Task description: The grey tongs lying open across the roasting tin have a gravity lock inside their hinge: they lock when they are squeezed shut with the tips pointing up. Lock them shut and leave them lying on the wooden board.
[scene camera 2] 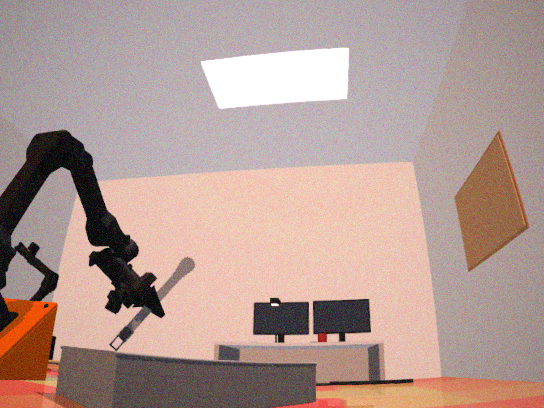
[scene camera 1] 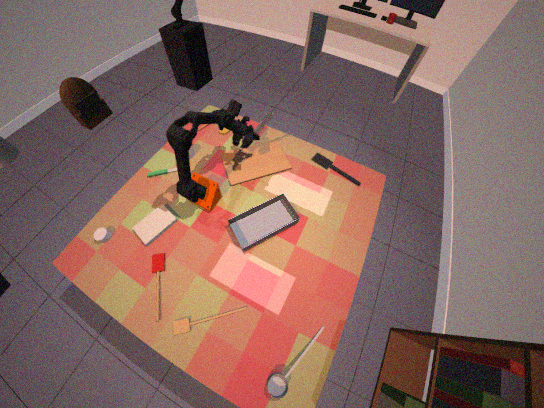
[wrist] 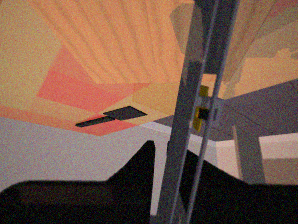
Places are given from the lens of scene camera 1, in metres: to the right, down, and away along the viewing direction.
white slab (scene camera 1: 156, 223): -0.55, 0.09, 0.90
grey roasting tin (scene camera 1: 267, 219): -0.02, 0.08, 0.97
